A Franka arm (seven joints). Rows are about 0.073 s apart.
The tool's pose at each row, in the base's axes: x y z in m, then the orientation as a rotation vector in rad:
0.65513 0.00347 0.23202 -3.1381 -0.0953 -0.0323
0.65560 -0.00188 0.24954 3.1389 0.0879 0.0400
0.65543 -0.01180 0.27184 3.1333 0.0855 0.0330
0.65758 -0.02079 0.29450 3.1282 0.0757 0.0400
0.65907 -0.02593 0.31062 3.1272 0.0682 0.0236
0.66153 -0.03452 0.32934 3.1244 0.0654 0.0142
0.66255 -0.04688 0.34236 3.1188 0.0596 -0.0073
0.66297 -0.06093 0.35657 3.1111 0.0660 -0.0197
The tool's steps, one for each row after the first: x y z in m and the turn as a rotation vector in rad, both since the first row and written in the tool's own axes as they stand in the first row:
0.00051 0.00535 -0.01752 -0.0033 0.0048 0.0047
0.00019 0.01521 -0.03984 -0.0089 0.0002 0.0061
0.00226 0.02429 -0.06248 -0.0144 0.0046 0.0122
0.00377 0.02949 -0.07858 -0.0154 -0.0059 0.0170
0.00609 0.03819 -0.09726 -0.0182 -0.0120 0.0187
0.00663 0.05057 -0.11029 -0.0235 -0.0260 0.0223
0.00649 0.06460 -0.12452 -0.0308 -0.0342 0.0180

